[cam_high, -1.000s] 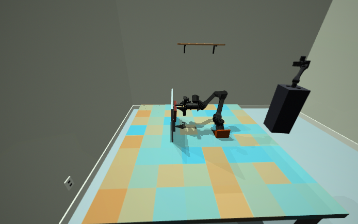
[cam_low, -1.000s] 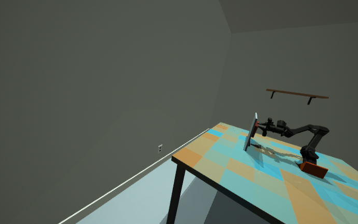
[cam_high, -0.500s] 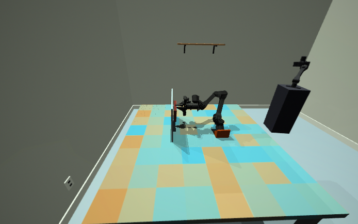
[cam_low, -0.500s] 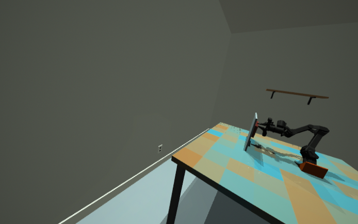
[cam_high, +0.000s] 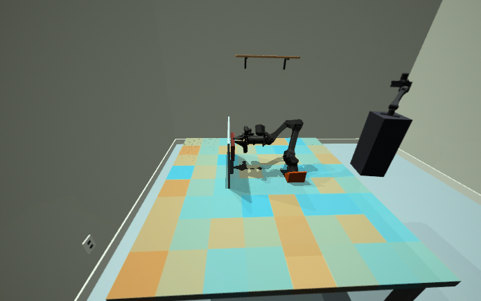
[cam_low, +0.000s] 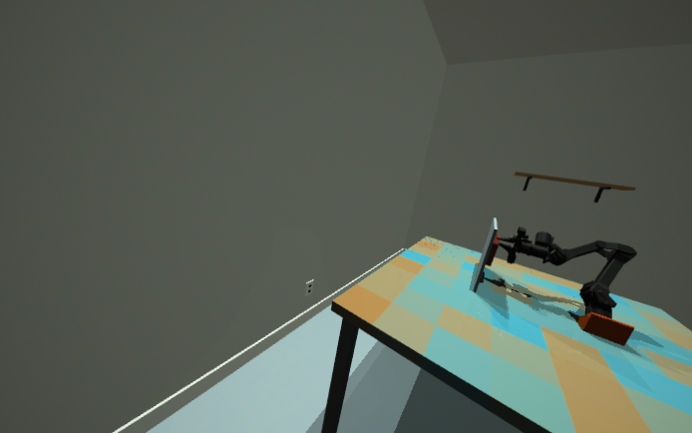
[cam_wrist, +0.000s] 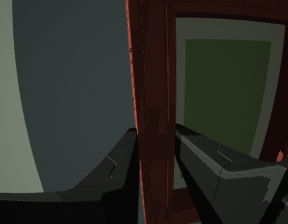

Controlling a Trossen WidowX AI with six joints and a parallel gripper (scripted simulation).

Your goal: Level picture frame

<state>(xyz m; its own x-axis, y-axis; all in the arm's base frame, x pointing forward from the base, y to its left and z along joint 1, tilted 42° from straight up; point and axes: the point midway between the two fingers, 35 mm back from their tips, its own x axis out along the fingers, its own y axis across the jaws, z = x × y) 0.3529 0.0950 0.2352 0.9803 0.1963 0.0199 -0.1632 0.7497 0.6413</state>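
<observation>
Now: gripper tip 5 cm above the picture frame and 1 cm short of it. Also, from my gripper tip: wall panel (7 cm below, 2 cm ahead).
</observation>
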